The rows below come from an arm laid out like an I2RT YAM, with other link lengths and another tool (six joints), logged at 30 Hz.
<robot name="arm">
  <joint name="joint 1" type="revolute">
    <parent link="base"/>
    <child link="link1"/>
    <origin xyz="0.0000 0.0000 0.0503" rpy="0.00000 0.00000 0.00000"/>
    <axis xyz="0 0 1"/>
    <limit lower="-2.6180" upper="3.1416"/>
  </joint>
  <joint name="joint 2" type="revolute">
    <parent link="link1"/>
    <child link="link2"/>
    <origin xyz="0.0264 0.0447 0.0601" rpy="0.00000 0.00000 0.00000"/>
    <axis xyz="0 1 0"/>
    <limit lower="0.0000" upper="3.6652"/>
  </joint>
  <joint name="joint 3" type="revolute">
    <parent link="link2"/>
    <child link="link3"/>
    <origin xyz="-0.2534 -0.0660 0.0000" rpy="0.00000 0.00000 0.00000"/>
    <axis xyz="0 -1 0"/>
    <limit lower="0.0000" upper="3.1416"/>
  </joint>
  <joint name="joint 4" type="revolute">
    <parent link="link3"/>
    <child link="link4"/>
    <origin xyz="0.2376 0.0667 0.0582" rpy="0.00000 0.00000 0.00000"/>
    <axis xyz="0 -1 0"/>
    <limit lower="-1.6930" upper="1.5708"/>
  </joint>
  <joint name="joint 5" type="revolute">
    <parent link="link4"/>
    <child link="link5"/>
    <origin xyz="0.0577 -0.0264 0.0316" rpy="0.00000 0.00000 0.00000"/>
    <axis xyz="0 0 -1"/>
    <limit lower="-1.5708" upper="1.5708"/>
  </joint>
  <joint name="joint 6" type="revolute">
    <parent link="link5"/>
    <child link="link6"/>
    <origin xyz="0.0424 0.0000 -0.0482" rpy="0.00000 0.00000 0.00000"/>
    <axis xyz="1 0 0"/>
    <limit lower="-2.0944" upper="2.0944"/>
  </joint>
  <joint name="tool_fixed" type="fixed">
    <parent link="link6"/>
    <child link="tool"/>
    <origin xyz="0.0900 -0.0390 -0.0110" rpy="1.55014 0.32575 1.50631"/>
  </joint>
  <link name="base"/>
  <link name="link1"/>
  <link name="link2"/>
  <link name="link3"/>
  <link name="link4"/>
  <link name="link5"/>
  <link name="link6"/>
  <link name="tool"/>
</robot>
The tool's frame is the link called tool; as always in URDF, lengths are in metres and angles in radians.
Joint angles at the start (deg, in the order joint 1, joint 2, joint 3, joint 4, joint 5, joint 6):
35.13, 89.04, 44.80, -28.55, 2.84, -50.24
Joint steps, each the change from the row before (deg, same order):
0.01, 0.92, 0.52, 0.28, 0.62, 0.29
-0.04, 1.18, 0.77, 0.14, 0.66, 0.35
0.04, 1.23, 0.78, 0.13, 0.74, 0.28
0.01, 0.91, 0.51, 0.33, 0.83, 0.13
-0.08, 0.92, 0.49, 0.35, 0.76, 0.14
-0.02, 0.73, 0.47, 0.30, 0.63, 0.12
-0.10, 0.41, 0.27, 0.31, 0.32, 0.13
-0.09, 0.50, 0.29, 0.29, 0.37, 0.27
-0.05, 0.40, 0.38, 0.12, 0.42, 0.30
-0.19, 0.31, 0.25, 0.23, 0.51, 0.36
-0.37, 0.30, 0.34, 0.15, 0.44, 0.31
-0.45, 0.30, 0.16, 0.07, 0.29, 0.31
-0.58, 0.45, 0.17, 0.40, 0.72, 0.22
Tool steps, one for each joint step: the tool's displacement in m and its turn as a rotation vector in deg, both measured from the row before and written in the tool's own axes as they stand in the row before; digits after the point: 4 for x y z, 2 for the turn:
-0.0023, -0.0005, 0.0021, 0.63, -0.11, 0.24
-0.0029, -0.0007, 0.0026, 0.75, 0.01, 0.33
-0.0027, -0.0004, 0.0027, 0.81, 0.02, 0.17
-0.0026, -0.0007, 0.0021, 0.80, -0.25, 0.07
-0.0025, -0.0011, 0.0023, 0.77, -0.21, 0.16
-0.0025, -0.0005, 0.0016, 0.58, -0.28, 0.11
-0.0019, -0.0005, 0.0010, 0.28, -0.28, 0.23
-0.0017, -0.0006, 0.0013, 0.36, -0.21, 0.34
-0.0020, -0.0005, 0.0006, 0.39, -0.25, 0.34
-0.0020, -0.0016, 0.0006, 0.50, -0.35, 0.54
-0.0026, -0.0023, 0.0005, 0.49, -0.34, 0.66
-0.0012, -0.0028, 0.0011, 0.49, -0.04, 0.69
-0.0025, -0.0040, 0.0017, 0.85, -0.39, 0.74

